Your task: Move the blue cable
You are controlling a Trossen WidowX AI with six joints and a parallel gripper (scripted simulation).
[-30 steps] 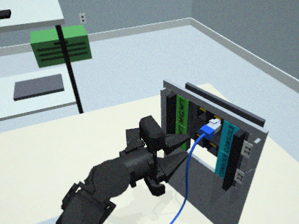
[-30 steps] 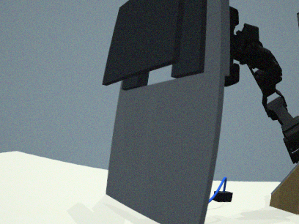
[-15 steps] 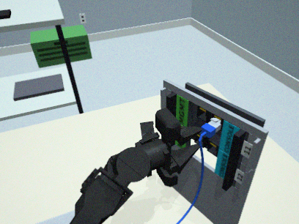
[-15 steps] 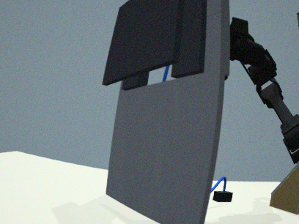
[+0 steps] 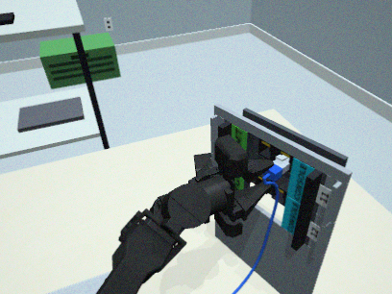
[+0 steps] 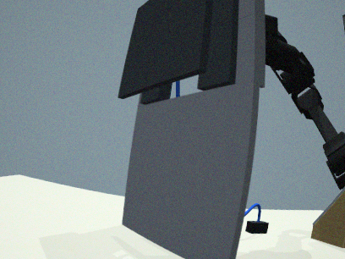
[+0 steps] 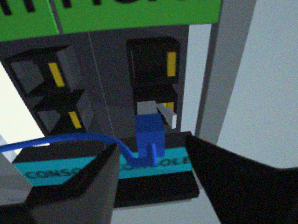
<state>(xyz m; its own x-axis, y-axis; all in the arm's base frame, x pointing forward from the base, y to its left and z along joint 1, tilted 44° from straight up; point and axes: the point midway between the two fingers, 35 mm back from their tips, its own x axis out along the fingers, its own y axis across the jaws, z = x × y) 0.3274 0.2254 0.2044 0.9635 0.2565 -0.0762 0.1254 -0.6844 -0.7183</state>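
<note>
Now: the blue plug 3 cm ahead of my gripper tip, 2 cm to the left of it and 1 cm above it. From my gripper tip the other things lie so: small black block (20 cm behind, 15 cm to the right, 34 cm below).
</note>
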